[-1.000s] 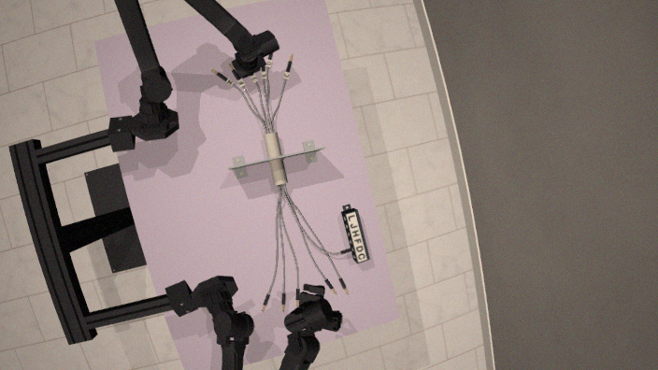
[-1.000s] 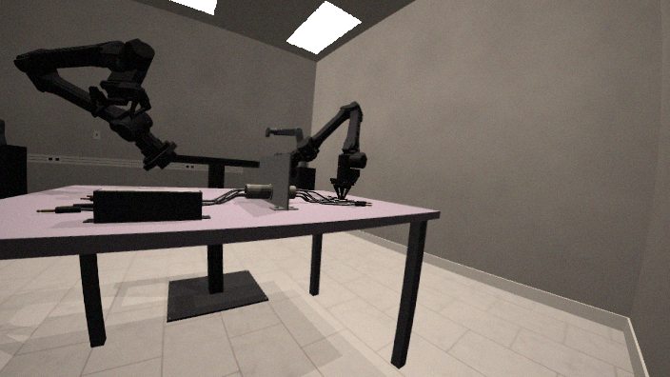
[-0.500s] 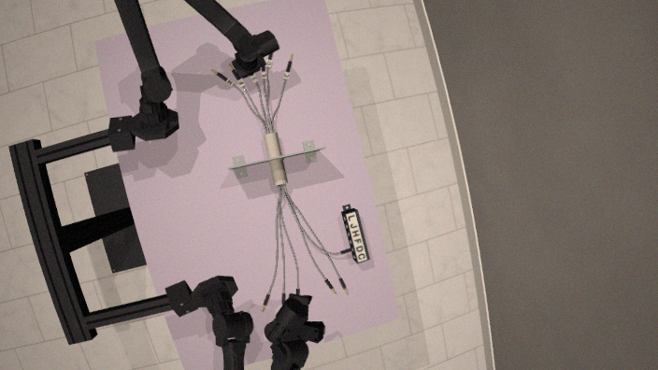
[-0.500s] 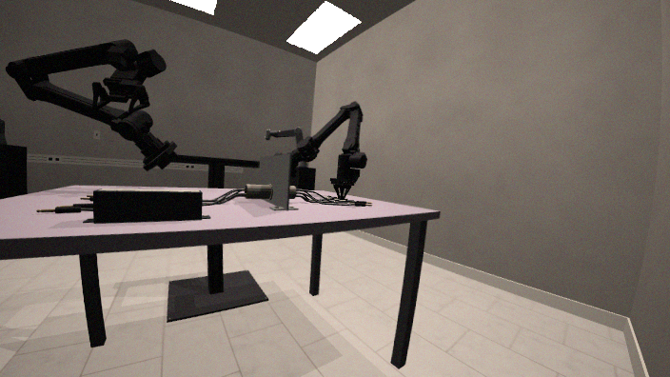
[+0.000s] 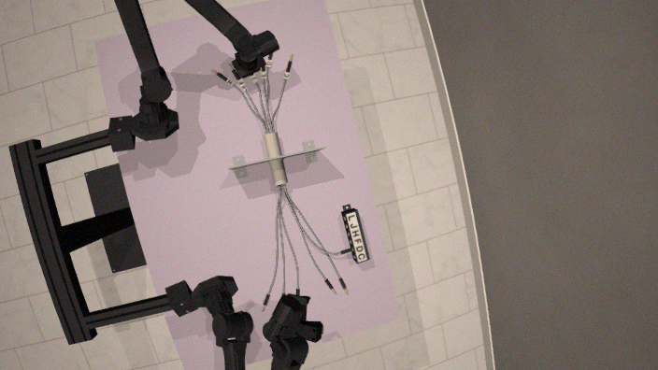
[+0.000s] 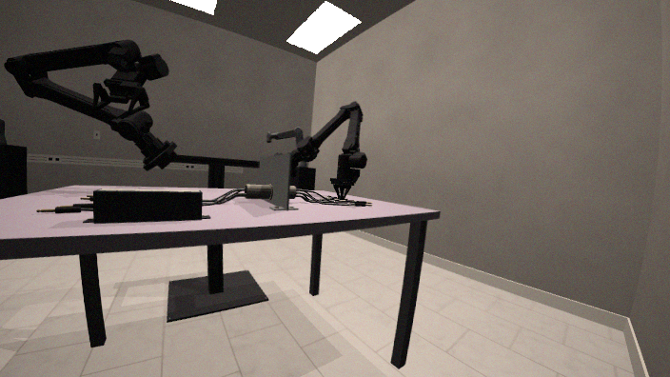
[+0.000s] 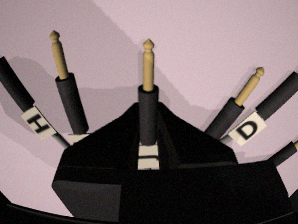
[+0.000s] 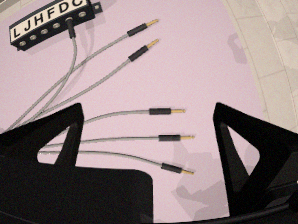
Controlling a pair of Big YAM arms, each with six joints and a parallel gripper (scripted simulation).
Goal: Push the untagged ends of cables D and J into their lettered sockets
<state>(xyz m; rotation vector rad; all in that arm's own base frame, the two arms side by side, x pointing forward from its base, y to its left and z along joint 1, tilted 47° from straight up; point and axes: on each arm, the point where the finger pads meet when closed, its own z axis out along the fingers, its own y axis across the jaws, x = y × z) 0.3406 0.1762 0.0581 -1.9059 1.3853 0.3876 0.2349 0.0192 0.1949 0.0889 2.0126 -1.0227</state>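
The untagged cable plug lies 25 cm below my right hand, 8 cm behind it and 5 cm to the right of it. The rest, counted from my right hand: tagged plug (82 cm to the left, 25 cm below, 8 cm ahead).
Now: left hand 10 mm to the right of the tagged plug. Also, from my left hand: untagged cable plug 860 mm to the right, 160 mm behind.
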